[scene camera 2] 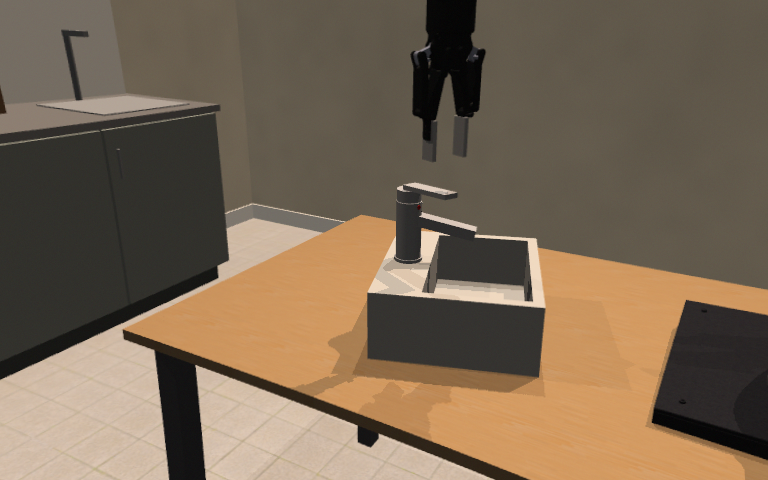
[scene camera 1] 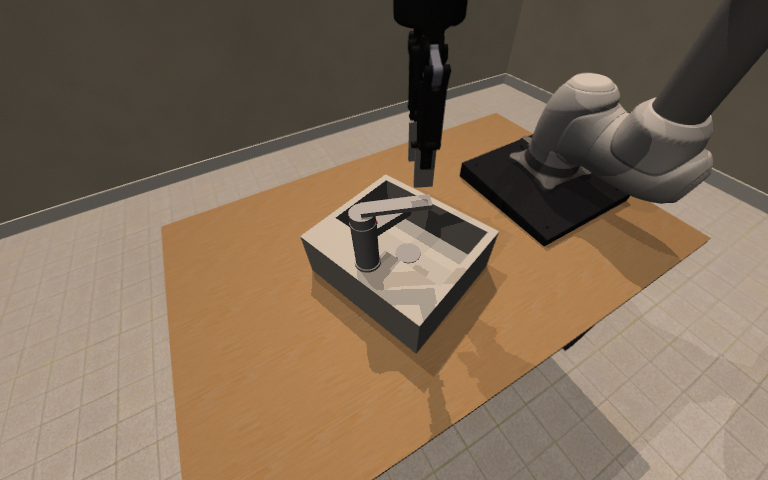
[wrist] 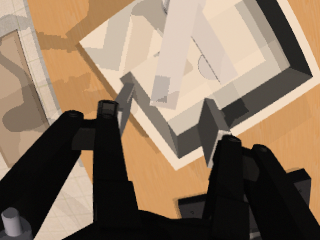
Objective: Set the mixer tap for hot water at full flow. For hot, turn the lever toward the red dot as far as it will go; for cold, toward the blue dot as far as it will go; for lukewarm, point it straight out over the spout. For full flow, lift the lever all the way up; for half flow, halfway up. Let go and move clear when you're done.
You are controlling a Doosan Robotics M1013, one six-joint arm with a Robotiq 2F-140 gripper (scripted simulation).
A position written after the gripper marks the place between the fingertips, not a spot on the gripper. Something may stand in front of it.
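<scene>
Scene camera 1: the gripper (scene camera 1: 419, 172), a flat lever (scene camera 1: 421, 202), a grey basin (scene camera 1: 429, 260). Scene camera 2: the gripper (scene camera 2: 444, 157), the grey basin (scene camera 2: 405, 325). Wrist view: the gripper (wrist: 166, 106), the grey basin (wrist: 268, 51).
</scene>
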